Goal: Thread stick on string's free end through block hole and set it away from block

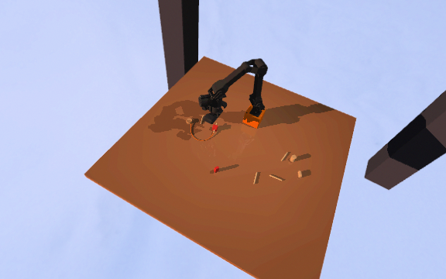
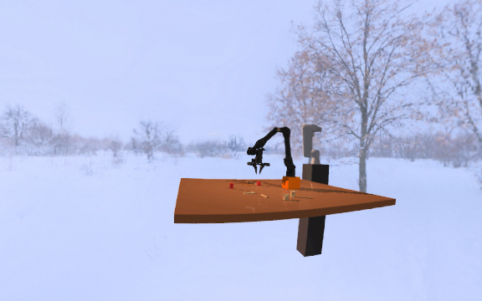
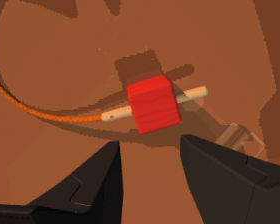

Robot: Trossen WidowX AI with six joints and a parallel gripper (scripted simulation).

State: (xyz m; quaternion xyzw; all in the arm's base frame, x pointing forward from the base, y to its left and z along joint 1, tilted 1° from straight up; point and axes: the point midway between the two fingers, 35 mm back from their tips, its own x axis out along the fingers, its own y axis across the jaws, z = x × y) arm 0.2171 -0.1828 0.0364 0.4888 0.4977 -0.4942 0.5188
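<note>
Right now the red block is 10 mm behind my gripper tip and 80 mm below it. From my gripper tip the other things lie so: thin wooden stick 10 mm to the left, 80 mm below; then red object 250 mm ahead, 170 mm to the left, 70 mm below; then round wooden button 30 mm ahead, 170 mm to the right, 90 mm below.
</note>
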